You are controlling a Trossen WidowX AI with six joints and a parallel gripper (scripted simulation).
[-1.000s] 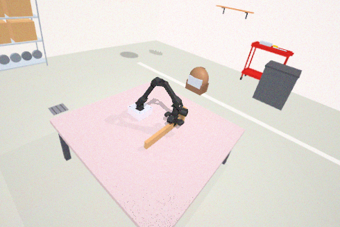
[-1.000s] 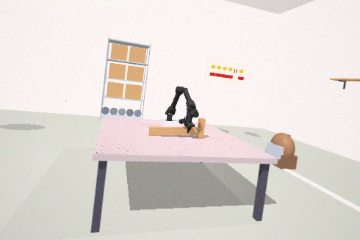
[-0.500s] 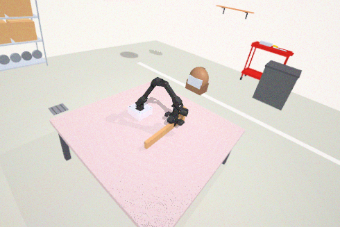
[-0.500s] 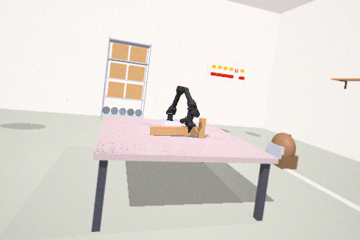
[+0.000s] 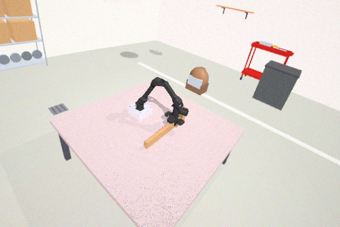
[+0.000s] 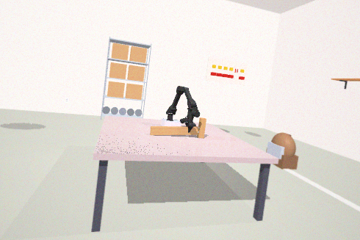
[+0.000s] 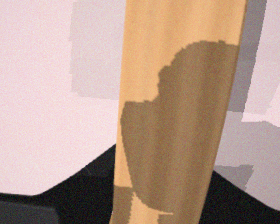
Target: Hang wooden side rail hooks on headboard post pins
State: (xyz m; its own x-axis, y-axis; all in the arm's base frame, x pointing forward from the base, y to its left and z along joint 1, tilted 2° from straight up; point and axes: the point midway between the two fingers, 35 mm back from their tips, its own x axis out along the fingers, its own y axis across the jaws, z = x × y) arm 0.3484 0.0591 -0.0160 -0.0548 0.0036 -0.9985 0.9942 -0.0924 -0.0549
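My gripper tip is now 1 cm short of the wooden headboard post, 12 cm to the right of it and 4 cm below it.
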